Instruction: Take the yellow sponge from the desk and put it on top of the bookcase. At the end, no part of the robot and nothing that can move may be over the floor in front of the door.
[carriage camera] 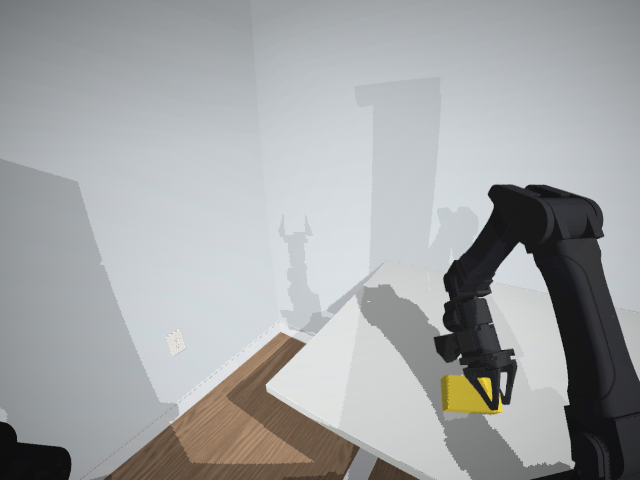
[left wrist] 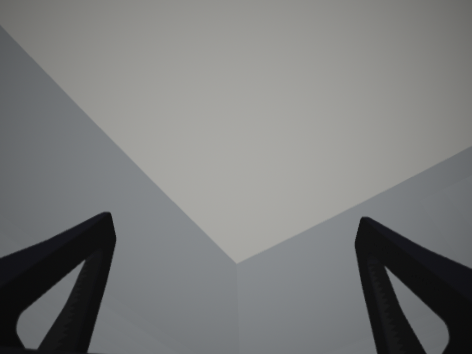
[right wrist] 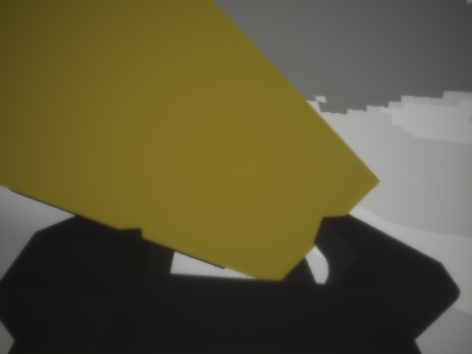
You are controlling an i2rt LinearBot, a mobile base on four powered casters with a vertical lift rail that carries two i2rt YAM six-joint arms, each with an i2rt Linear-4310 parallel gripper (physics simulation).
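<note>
The yellow sponge is at the white desk, at the lower right of the carriage view. My right gripper points down and is shut on one end of the sponge; one finger is in front of it. In the right wrist view the sponge sits slanted and fills much of the picture, with a corner between the fingers. Whether its underside touches the desk is hard to tell. My left gripper is open and empty, facing the ceiling corner. The bookcase and the door do not show in the carriage view.
Brown wooden floor shows left of the desk, below its front corner. A pale wall with a socket stands to the left and meets the back wall in a corner. Part of a black robot body shows at the lower left.
</note>
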